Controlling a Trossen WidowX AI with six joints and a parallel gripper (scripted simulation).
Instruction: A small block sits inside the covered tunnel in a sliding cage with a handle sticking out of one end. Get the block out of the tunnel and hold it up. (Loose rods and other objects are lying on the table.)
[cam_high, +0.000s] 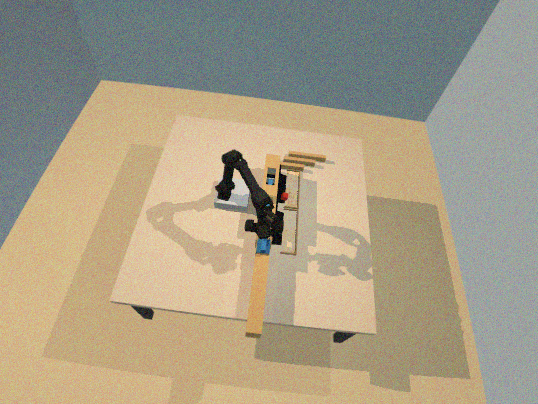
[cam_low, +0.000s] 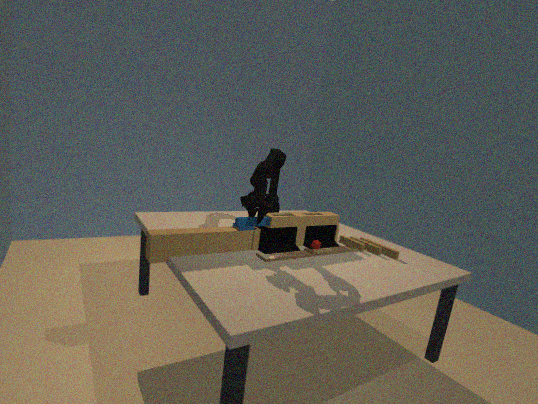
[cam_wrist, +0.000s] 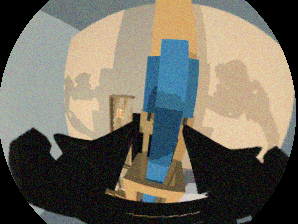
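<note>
Now: gripper tip 50 mm to the right of the wooden tunnel, 50 mm above it and 10 mm short of it. Round my gripper tip: small red block: 330 mm to the left, 100 mm below, 30 mm ahead.
</note>
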